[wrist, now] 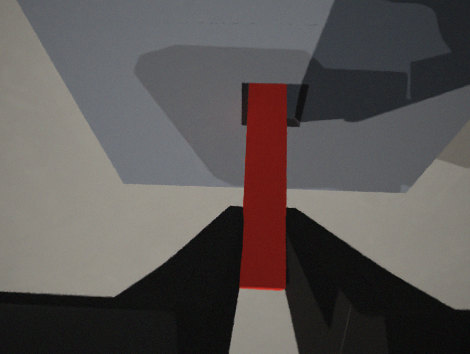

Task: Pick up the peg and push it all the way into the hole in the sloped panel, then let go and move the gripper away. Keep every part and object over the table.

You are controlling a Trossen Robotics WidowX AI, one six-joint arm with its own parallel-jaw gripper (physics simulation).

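Places are measured from the arm's base along level axes (x ahead, y left, z up), in millimetres.
Pixels of known places: gripper, fingertip midpoint: point(261, 220).
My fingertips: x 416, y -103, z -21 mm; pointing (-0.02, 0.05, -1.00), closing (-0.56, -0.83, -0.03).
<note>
Behind a point stands the place of what it marks.
The red peg point(266, 175) {x 428, y -112, z -21 mm} runs up the middle of the wrist view, its far end inside the square hole point(294, 102) {x 435, y -129, z -50 mm} in the grey sloped panel point(90, 100) {x 473, y -73, z -41 mm}. The peg lies nearer the hole's left side, with a dark gap showing to its right. Much of the peg's length sticks out of the panel toward the camera. My gripper point(261, 220) {x 416, y -103, z -21 mm} is shut on the peg, with one black finger on each side of its outer part. The peg's near end shows between the fingers. How deep the far end sits is hidden inside the hole.
The panel's lower edge lies just beyond the fingertips. Dark shadows fall on the panel, mostly at the upper right. The pale table top point(60, 230) {x 427, y 29, z -100 mm} shows at the left, below the panel and at the right.
</note>
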